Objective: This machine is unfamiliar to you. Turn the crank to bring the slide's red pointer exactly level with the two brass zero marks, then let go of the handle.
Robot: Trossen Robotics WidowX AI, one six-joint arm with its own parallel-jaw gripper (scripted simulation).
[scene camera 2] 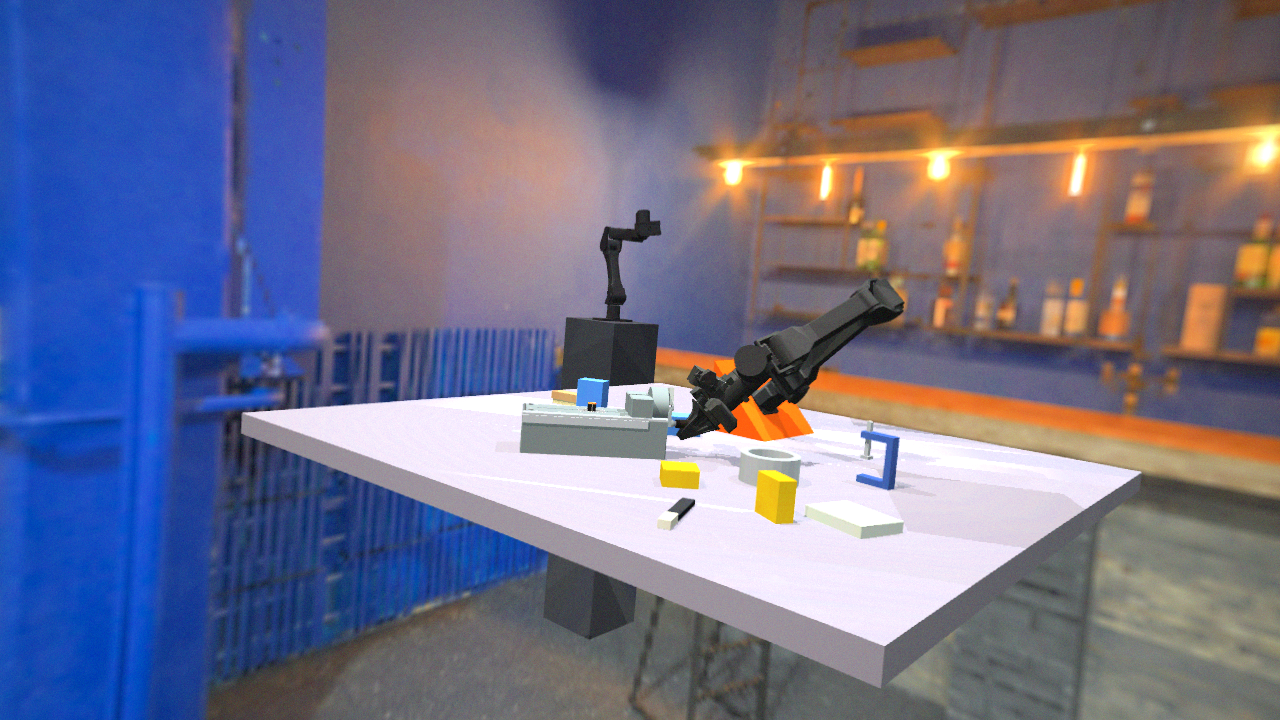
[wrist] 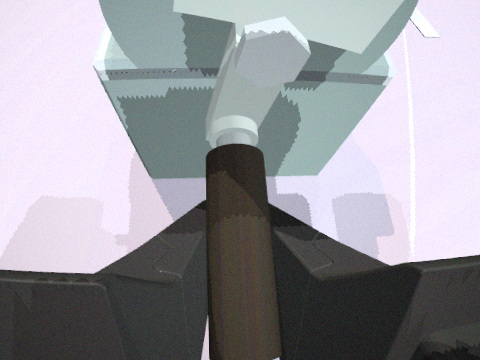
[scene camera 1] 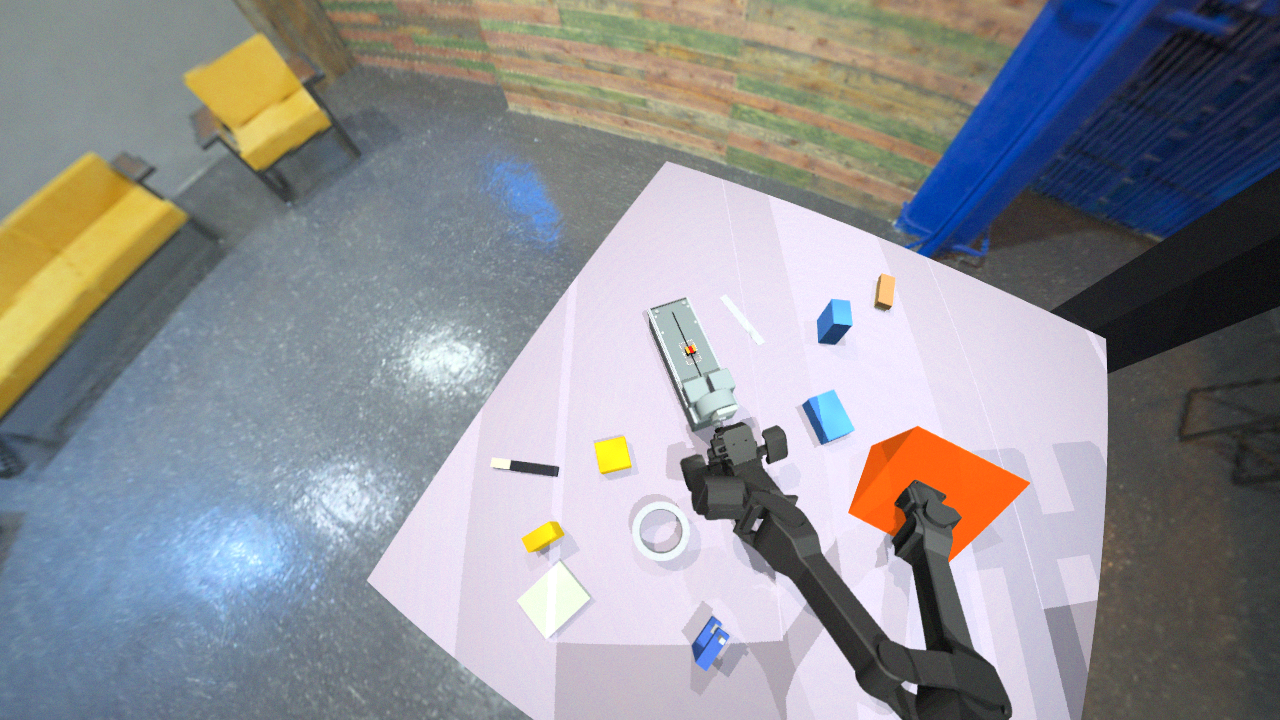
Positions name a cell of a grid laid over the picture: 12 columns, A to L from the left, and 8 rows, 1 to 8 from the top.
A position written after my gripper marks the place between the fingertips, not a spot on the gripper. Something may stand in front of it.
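My gripper: scene camera 2 (G5). A blue clamp: scene camera 2 (I5). My gripper: wrist view (F5). The blue clamp is out of frame in the wrist view. My gripper: scene camera 1 (G5). Blue clamp: scene camera 1 (G8).
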